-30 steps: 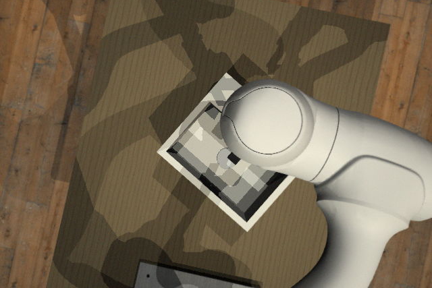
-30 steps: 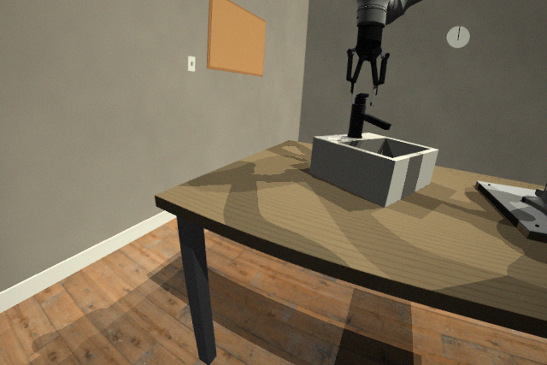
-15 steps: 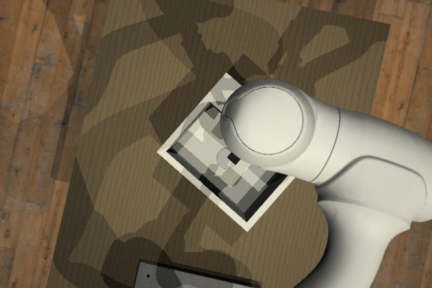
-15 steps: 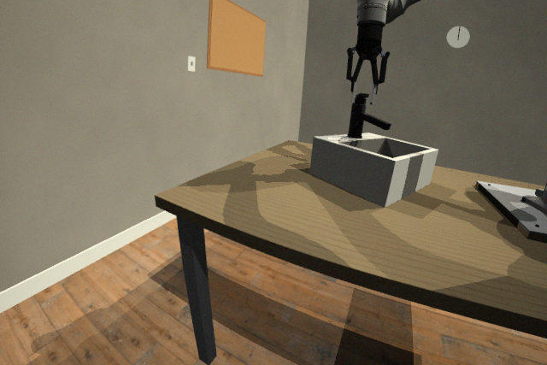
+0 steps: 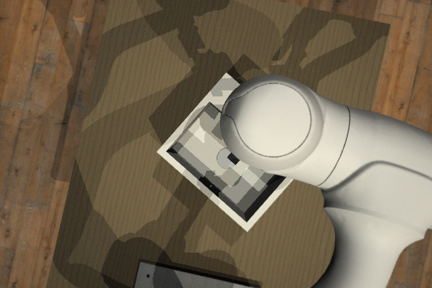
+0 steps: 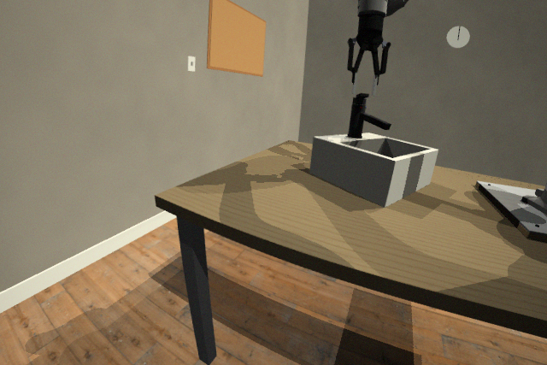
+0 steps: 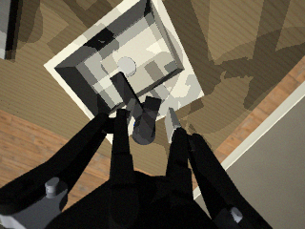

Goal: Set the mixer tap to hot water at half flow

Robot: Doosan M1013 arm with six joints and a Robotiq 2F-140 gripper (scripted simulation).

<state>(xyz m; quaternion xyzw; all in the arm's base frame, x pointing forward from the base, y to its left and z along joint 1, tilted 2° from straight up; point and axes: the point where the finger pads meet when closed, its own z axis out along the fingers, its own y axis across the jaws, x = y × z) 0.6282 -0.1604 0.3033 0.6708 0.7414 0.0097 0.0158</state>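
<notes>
Now: the lever 20 mm to the right of my hand and 30 mm below it. Round my hand: black mixer tap: 10 mm behind, 40 mm to the right, 80 mm below; then white sink: 90 mm behind, 20 mm to the left, 270 mm below.
</notes>
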